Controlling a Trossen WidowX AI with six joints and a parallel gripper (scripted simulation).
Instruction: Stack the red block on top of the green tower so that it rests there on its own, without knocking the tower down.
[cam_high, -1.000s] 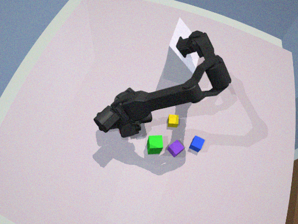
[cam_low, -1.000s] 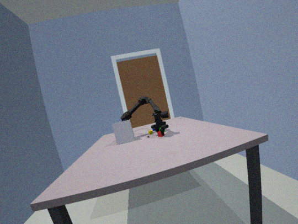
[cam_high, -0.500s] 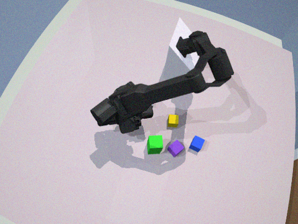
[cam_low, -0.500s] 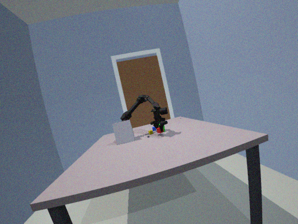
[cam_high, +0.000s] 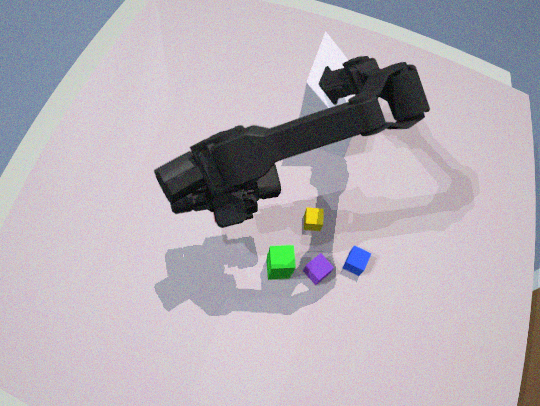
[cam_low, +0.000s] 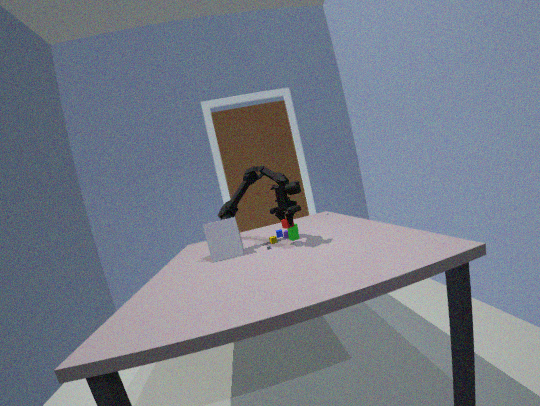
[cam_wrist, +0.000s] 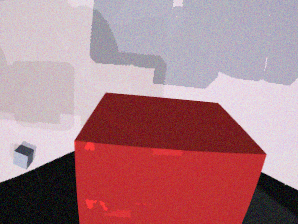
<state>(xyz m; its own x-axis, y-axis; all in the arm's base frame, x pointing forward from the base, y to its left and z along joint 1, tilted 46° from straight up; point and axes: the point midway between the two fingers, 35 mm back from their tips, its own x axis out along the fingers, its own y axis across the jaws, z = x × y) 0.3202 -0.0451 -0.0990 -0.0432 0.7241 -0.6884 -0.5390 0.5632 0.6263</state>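
The green block is 13 cm to the left of my gripper tip, 5 cm below it and 4 cm ahead of it. Also, from my gripper tip: red block: 1 cm above; yellow block: 16 cm to the left, 10 cm below, 9 cm behind; tiny grey cube: 12 cm behind, 11 cm below, 6 cm to the left.
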